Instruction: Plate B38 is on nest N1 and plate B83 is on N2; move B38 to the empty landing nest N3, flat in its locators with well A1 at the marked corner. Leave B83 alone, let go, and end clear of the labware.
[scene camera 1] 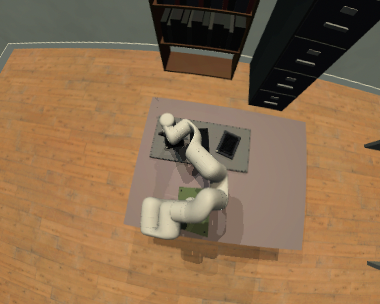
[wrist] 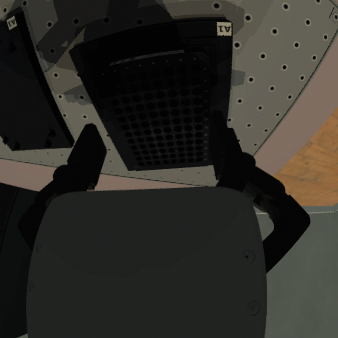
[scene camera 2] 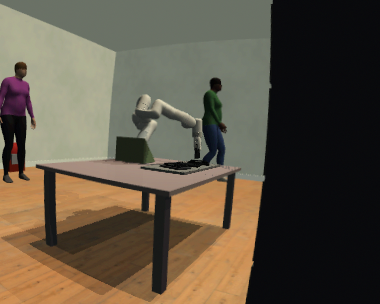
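A black well plate (wrist: 160,107) lies in a dark nest (wrist: 223,65) with an A1 tag at one corner; its name cannot be read. My gripper (wrist: 152,130) (scene camera 2: 197,155) is open and empty, pointing down a little above the plate, with one finger towards each long side near the plate's end. A second dark nest (wrist: 25,95) (scene camera 1: 204,137), also tagged A1, is beside it and shows no plate in the wrist view. Another dark plate (scene camera 1: 229,144) sits at an angle in the nest on the right. The arm partly hides the first two nests in scene camera 1.
The nests stand on a grey perforated board (scene camera 1: 240,162) (wrist: 270,75) on the pinkish table (scene camera 1: 275,200) (scene camera 2: 95,172). A green block (scene camera 2: 132,149) stands at the arm's base. A bookshelf (scene camera 1: 200,47) and a black cabinet (scene camera 1: 259,75) stand behind the table. Two people stand farther off.
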